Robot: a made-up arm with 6 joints. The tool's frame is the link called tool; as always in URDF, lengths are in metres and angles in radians.
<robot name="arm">
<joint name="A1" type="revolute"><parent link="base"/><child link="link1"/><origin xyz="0 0 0.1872" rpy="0 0 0"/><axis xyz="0 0 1"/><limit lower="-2.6" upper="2.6" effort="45" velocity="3.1"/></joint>
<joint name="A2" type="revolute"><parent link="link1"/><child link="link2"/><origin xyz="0.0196 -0.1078 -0.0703" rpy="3.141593 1.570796 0"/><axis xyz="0 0 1"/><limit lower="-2.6" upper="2.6" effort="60" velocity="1.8"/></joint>
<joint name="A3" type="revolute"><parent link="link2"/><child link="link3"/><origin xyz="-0.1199 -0.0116 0.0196" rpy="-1.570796 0 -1.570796"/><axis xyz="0 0 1"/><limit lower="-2.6" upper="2.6" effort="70" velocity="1.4"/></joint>
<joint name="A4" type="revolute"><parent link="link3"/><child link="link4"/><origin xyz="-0.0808 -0.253 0.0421" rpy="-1.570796 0 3.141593"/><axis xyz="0 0 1"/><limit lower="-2.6" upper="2.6" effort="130" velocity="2.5"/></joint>
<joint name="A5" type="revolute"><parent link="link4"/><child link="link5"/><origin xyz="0.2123 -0.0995 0.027" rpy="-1.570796 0 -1.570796"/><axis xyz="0 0 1"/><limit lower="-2.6" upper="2.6" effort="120" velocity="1.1"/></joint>
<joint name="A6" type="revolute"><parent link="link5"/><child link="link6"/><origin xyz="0.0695 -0.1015 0.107" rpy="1.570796 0 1.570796"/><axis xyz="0 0 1"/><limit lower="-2.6" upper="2.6" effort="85" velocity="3.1"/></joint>
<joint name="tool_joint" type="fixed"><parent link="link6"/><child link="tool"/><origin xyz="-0.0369 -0.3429 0.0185" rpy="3.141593 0 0"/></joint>
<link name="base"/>
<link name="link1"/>
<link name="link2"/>
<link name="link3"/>
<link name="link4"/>
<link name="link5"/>
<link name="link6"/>
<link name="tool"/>
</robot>
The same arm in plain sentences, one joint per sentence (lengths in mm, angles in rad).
The arm has six revolute joints in a row. What follows holds with every joint at zero, and every direction is one of the base frame's. The first joint sits 187.2 mm along +z from the base frame's origin and rotates about +z, from -2.6 to 2.6 rad. The second joint sits 19.6 mm along +x and 107.8 mm along -y and 70.3 mm along -z from the first joint and rotates about -x, from -2.6 to 2.6 rad. The third joint sits 19.6 mm along -x and 11.6 mm along +y and 119.9 mm along +z from the second joint and rotates about -z, from -2.6 to 2.6 rad. The fourth joint sits 253 mm along -x and 80.8 mm along -y and 42.1 mm along -z from the third joint and rotates about -x, from -2.6 to 2.6 rad. The fifth joint sits 27 mm along -x and 212.3 mm along -y and 99.5 mm along -z from the fourth joint and rotates about -y, from -2.6 to 2.6 rad. The sixth joint sits 101.5 mm along -x and 107 mm along -y and 69.5 mm along -z from the fifth joint and rotates about -z, from -2.6 to 2.6 rad. The tool frame, which is the frame that the pose is given for, sits 36.9 mm along -x and 342.9 mm along +y and 18.5 mm along -z from the sixth joint; its axes are the base frame's turned by roll 0, pitch 0 and yaw 0 rad (as in URDF: about the fixed x, then y, then z).
